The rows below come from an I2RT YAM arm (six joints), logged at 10 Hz.
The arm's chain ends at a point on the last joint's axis. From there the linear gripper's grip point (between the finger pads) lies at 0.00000 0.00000 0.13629 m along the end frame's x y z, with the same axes.
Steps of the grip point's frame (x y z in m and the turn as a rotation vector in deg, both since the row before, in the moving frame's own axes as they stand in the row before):
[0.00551 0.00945 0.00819 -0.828 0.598 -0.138]
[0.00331 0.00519 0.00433 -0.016 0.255 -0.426]
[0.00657 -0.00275 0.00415 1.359 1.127 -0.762]
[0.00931 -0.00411 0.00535 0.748 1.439 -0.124]
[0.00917 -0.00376 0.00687 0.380 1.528 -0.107]
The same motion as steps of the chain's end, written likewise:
[0.00409 0.00748 0.00821 -0.828 0.598 -0.138]
[0.00270 0.00515 0.00433 -0.016 0.255 -0.426]
[0.00391 0.00050 0.00421 1.359 1.127 -0.762]
[0.00589 -0.00233 0.00540 0.748 1.439 -0.124]
[0.00554 -0.00285 0.00692 0.380 1.528 -0.107]

